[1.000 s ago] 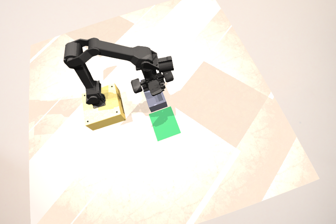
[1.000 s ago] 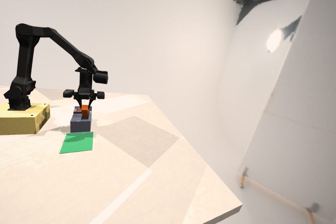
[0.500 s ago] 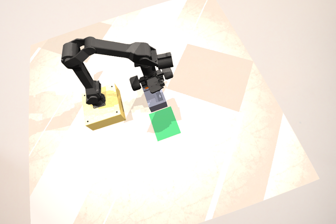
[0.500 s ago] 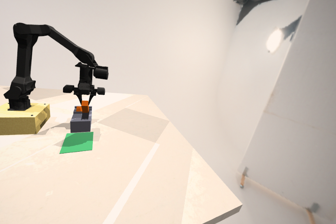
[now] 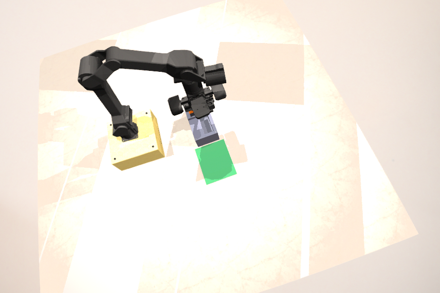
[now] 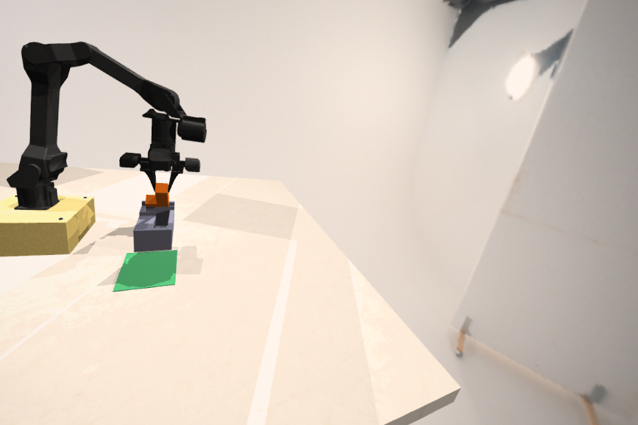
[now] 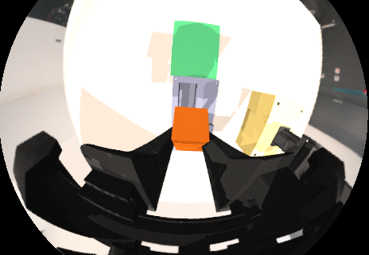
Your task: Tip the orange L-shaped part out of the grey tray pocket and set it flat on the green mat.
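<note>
Now: gripper tip 14 cm to the left of the green mat and 17 cm above it. The rest, counted from my gripper tip: orange L-shaped part: 2 cm behind, 3 cm to the left, 3 cm below.
</note>
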